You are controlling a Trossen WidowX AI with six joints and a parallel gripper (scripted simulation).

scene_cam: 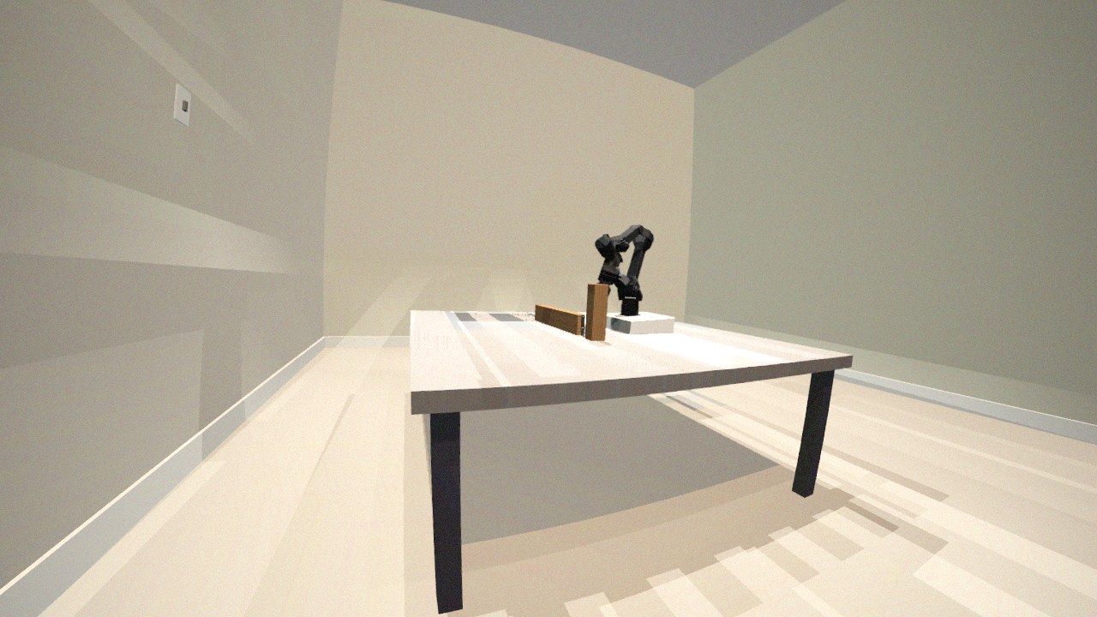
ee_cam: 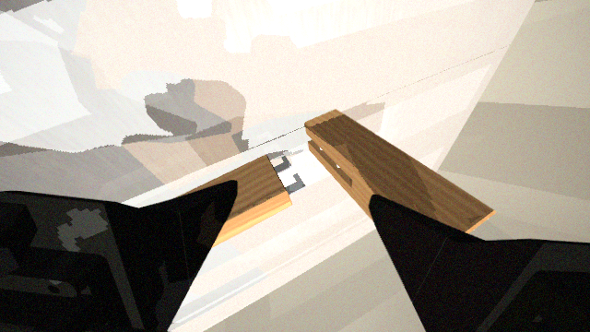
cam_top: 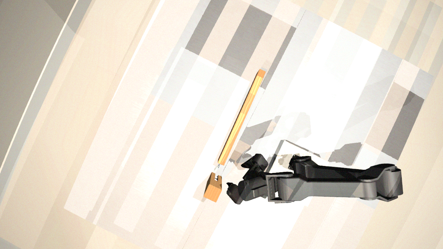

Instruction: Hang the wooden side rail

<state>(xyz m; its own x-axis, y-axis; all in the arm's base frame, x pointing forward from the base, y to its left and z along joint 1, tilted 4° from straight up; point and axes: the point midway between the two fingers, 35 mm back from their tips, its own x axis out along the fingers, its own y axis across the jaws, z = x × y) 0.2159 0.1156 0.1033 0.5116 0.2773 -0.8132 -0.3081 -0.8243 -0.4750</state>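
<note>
My gripper tip is now 80 mm to the right of the headboard post, 60 mm short of it and 30 mm above it.
</note>
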